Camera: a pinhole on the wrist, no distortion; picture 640 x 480 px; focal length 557.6 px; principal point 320.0 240.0 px. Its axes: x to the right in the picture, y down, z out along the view. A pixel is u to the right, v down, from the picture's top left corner.
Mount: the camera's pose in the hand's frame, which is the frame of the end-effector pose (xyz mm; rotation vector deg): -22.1 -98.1 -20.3 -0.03 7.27 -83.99
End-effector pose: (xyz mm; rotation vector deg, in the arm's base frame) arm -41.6 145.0 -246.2 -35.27 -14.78 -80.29
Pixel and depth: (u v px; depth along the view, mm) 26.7 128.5 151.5
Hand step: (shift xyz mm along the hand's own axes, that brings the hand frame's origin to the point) -47.0 -34.0 139.4
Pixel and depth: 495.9 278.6 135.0
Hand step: 3.0 -149.7 109.4
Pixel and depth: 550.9 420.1 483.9
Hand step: 194.4 -317.5 431.1
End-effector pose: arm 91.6 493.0 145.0 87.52 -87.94 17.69
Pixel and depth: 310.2 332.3 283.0
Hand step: 48.2 -110.0 257.6
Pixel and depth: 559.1 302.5 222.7
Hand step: 31.3 -207.3 190.8
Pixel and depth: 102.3 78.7 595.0
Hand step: -164.5 68.1 604.0
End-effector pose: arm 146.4 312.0 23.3 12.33 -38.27 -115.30
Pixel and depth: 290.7 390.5 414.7
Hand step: 122.4 -96.6 384.8
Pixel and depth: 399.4 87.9 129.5
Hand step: -44.1 -130.1 109.5
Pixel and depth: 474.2 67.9 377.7
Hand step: -94.8 -243.1 355.0
